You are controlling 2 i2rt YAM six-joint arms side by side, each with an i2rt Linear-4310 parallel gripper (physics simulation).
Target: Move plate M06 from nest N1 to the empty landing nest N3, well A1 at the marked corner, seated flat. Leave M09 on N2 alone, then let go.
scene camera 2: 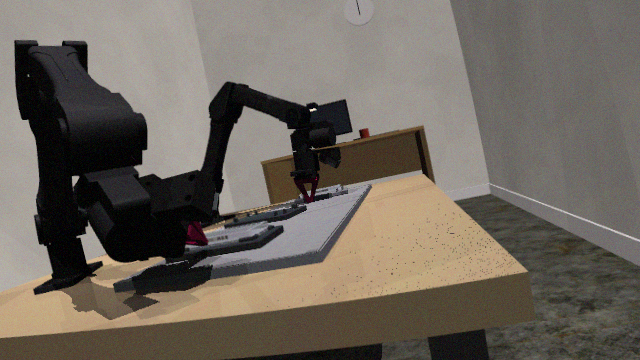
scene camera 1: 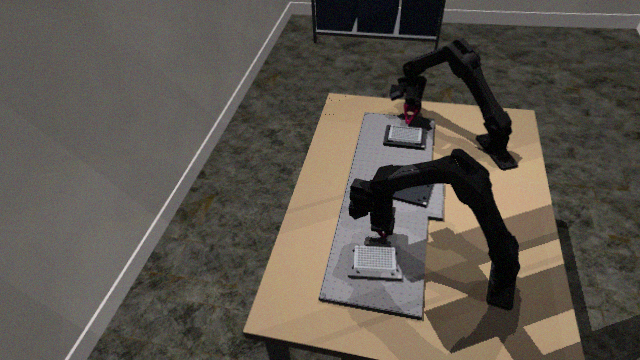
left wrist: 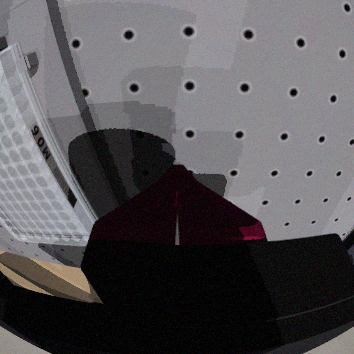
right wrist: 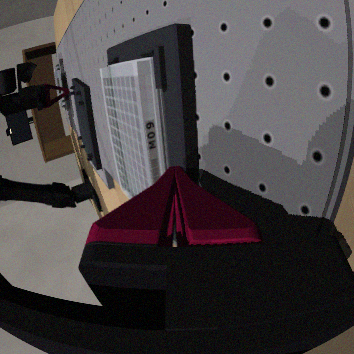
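Observation:
Plate M06 (scene camera 1: 374,258) (left wrist: 37,165), a white well plate, sits on the light grey nest (scene camera 1: 371,275) at the lower part of the board. Plate M09 (scene camera 1: 405,134) (right wrist: 132,125) sits on a dark nest (scene camera 1: 405,146) (right wrist: 182,100) at the upper end. The dark middle nest (scene camera 1: 415,196) (right wrist: 86,122) shows no plate; my left arm partly hides it in scene camera 1. My left gripper (scene camera 1: 384,235) (scene camera 2: 309,200) (left wrist: 176,173) is shut and empty, beside M06 above the board. My right gripper (scene camera 1: 409,122) (right wrist: 174,175) is shut and empty, beside M09's nest. The marked corner cannot be made out.
The nests stand on a grey perforated board (scene camera 1: 345,240) (scene camera 2: 330,230) on the wooden table (scene camera 1: 295,225) (scene camera 2: 400,250). My left forearm (scene camera 1: 425,172) reaches over the board near the middle nest. A wooden cabinet (scene camera 2: 380,157) stands in the background.

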